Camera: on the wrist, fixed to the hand. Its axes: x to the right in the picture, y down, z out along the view.
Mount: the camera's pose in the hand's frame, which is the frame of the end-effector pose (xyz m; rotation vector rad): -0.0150 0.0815 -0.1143 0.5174 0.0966 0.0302
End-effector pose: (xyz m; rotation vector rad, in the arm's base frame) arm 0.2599 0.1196 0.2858 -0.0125 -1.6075 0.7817
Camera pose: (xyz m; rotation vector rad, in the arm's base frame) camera 0.3297 0.2295 0.2312 0.2931 -1.2791 1.1827
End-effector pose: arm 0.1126 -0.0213 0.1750 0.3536 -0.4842 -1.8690
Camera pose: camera 0.2375 -0.0495 0.1156 0.7707 -0.9017 -1.6695
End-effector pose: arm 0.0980 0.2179 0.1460 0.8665 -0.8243 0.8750
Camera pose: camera 0.0473 0.3445 0.1096 1.2517 -0.5310 1.1726
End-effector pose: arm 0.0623 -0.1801 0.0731 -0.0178 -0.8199 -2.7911
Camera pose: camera 0.1013 -0.3045 0.0189 0.1880 -1.4677 -2.4456
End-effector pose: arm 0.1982 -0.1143 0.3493 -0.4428 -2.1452 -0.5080
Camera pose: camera 0.3226 -0.1043 0.4153 -0.1548 -2.0731 0.0513
